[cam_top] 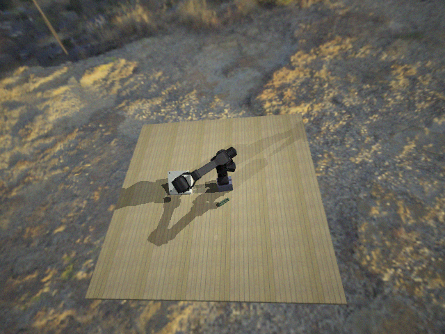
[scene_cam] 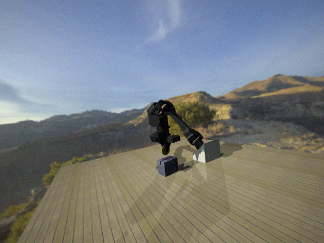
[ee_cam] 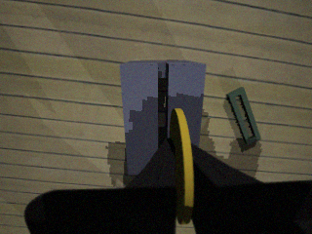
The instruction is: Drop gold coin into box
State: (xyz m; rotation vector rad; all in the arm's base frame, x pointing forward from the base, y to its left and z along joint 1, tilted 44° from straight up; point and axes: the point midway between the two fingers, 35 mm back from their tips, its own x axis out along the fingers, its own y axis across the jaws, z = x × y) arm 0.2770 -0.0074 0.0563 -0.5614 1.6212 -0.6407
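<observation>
The thin gold coin lies 20 mm above my gripper tip.
</observation>
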